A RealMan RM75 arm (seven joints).
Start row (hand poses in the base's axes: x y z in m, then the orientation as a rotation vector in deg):
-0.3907 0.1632 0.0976 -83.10 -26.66 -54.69
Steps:
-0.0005 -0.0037 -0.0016 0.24 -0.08 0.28
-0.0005 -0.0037 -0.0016 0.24 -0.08 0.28
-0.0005 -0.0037 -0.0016 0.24 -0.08 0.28
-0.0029 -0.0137 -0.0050 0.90 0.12 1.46
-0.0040 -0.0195 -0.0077 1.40 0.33 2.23
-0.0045 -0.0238 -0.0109 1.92 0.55 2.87
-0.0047 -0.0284 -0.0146 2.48 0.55 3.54
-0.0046 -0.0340 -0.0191 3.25 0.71 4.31
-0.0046 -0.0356 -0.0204 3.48 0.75 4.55
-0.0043 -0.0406 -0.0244 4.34 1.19 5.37
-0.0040 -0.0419 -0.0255 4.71 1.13 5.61
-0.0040 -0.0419 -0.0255 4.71 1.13 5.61
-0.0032 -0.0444 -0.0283 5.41 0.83 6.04
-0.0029 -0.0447 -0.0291 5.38 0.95 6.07
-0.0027 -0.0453 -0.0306 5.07 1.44 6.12
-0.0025 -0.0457 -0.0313 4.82 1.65 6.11
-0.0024 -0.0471 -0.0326 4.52 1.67 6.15
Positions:
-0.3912 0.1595 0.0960 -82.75 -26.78 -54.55
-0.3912 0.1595 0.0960 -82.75 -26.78 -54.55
-0.3912 0.1595 0.0960 -82.75 -26.78 -54.55
-0.3936 0.1495 0.0926 -81.82 -27.09 -53.54
-0.3947 0.1437 0.0899 -81.18 -27.19 -52.82
-0.3952 0.1394 0.0867 -80.58 -27.18 -52.20
-0.3954 0.1348 0.0830 -79.83 -27.33 -51.73
-0.3953 0.1292 0.0785 -78.93 -27.32 -51.09
-0.3953 0.1276 0.0772 -78.66 -27.33 -50.89
-0.3950 0.1226 0.0732 -77.77 -27.10 -50.00
-0.3947 0.1213 0.0721 -77.33 -27.10 -49.90
-0.3947 0.1213 0.0721 -77.33 -27.10 -49.90
-0.3939 0.1188 0.0693 -76.43 -27.23 -49.86
-0.3936 0.1185 0.0685 -76.49 -27.18 -49.74
-0.3934 0.1179 0.0670 -76.95 -27.02 -49.30
-0.3932 0.1175 0.0663 -77.26 -27.00 -49.13
-0.3931 0.1161 0.0650 -77.52 -27.17 -49.05

